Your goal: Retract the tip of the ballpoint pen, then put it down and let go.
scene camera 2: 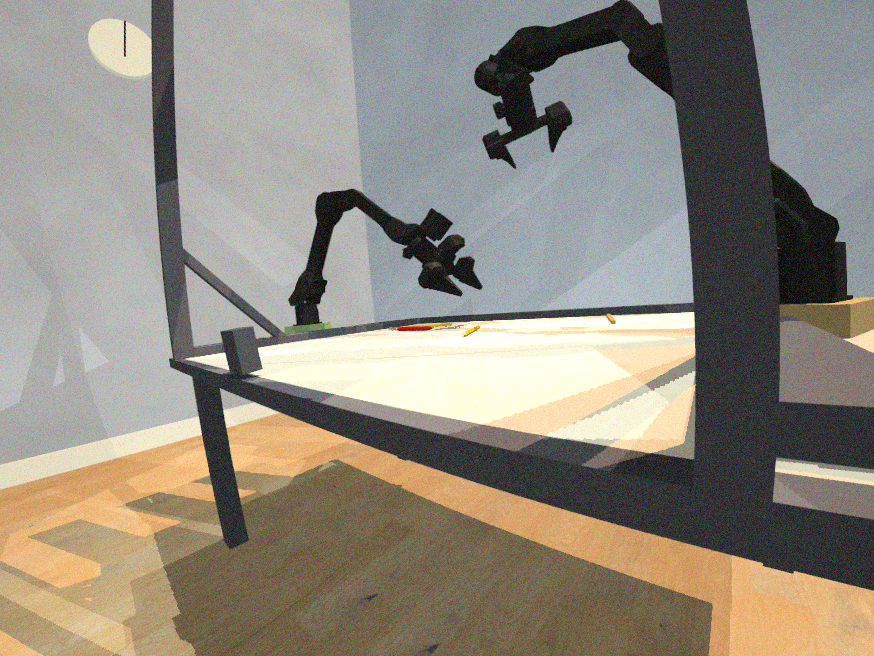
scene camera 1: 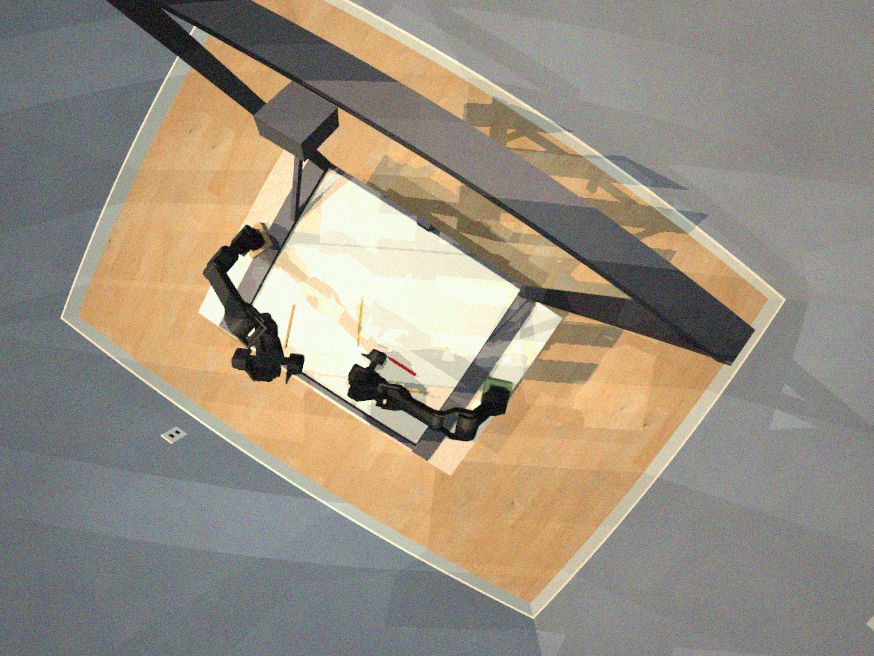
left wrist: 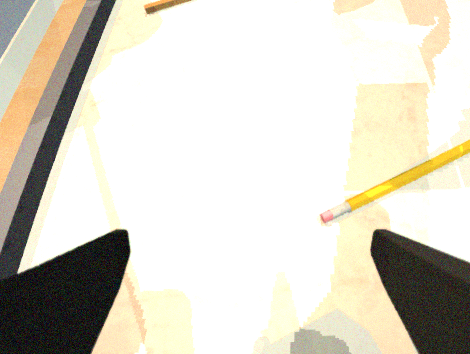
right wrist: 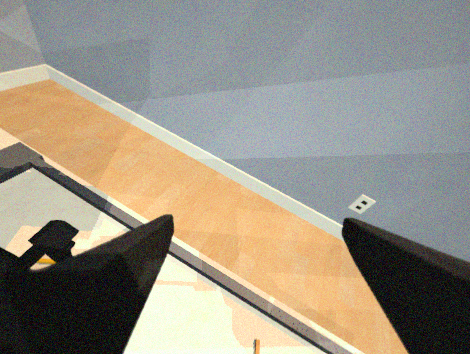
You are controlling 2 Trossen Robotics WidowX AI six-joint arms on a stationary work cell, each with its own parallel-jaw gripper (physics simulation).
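Observation:
The red pen lies flat on the white table, beside the left gripper in scene camera 1. Its tip is too small to make out, and the pen does not show in the left wrist view. My left gripper is open and empty, above the table and apart from the pen. My right gripper is open and empty, high up near the table's lower left edge in scene camera 1.
A yellow pencil and an orange stick lie on the table. Another yellow piece lies near the left arm. A dark frame beam spans one side.

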